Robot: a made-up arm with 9 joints. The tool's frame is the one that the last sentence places.
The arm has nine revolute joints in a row. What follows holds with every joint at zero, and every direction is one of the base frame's. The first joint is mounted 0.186 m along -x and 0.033 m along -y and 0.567 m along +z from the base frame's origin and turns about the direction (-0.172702, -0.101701, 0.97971). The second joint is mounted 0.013 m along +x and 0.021 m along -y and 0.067 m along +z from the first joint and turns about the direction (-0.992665, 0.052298, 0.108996). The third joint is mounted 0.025 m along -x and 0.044 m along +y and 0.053 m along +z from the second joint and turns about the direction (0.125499, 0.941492, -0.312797). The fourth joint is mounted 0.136 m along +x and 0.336 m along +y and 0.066 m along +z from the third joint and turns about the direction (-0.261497, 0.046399, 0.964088). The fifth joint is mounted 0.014 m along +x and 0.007 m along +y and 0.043 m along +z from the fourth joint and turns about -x. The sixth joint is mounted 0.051 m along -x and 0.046 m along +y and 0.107 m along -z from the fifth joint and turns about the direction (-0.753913, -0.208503, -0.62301). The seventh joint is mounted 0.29 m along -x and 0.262 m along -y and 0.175 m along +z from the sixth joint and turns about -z. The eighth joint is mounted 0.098 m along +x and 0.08 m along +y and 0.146 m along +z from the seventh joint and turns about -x. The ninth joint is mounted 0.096 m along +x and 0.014 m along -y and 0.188 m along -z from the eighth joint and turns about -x. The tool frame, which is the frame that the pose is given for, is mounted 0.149 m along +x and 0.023 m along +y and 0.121 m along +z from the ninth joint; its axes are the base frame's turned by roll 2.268, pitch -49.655 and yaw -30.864 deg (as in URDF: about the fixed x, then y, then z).
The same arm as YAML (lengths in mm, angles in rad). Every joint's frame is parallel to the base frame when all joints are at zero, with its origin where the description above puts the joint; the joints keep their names.
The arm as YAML. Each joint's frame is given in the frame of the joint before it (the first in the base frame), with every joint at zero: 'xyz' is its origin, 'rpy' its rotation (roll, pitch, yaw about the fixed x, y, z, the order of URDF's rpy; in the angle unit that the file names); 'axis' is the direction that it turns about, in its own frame. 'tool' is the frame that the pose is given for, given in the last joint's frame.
units:
  length: mm
  angle: rad
joints:
  - name: joint 1
    type: revolute
    origin:
      xyz: [-186.0, -33.0, 567.0]
      rpy: [0.0, 0.0, 0.0]
    axis: [-0.172702, -0.101701, 0.97971]
  - name: joint 2
    type: revolute
    origin:
      xyz: [13.0, -21.0, 67.0]
      rpy: [0.0, 0.0, 0.0]
    axis: [-0.992665, 0.052298, 0.108996]
  - name: joint 3
    type: revolute
    origin:
      xyz: [-25.0, 44.0, 53.0]
      rpy: [0.0, 0.0, 0.0]
    axis: [0.125499, 0.941492, -0.312797]
  - name: joint 4
    type: revolute
    origin:
      xyz: [136.0, 336.0, 66.0]
      rpy: [0.0, 0.0, 0.0]
    axis: [-0.261497, 0.046399, 0.964088]
  - name: joint 5
    type: revolute
    origin:
      xyz: [14.0, 7.0, 43.0]
      rpy: [0.0, 0.0, 0.0]
    axis: [-1.0, 0.0, 0.0]
  - name: joint 6
    type: revolute
    origin:
      xyz: [-51.0, 46.0, -107.0]
      rpy: [0.0, 0.0, 0.0]
    axis: [-0.753913, -0.208503, -0.62301]
  - name: joint 7
    type: revolute
    origin:
      xyz: [-290.0, -262.0, 175.0]
      rpy: [0.0, 0.0, 0.0]
    axis: [0.0, 0.0, -1.0]
  - name: joint 8
    type: revolute
    origin:
      xyz: [98.0, 80.0, 146.0]
      rpy: [0.0, 0.0, 0.0]
    axis: [-1.0, 0.0, 0.0]
  - name: joint 9
    type: revolute
    origin:
      xyz: [96.0, -14.0, -188.0]
      rpy: [0.0, 0.0, 0.0]
    axis: [-1.0, 0.0, 0.0]
tool:
  origin:
    xyz: [149.0, 23.0, 121.0]
    rpy: [0.0396, -0.8666, -0.5387]

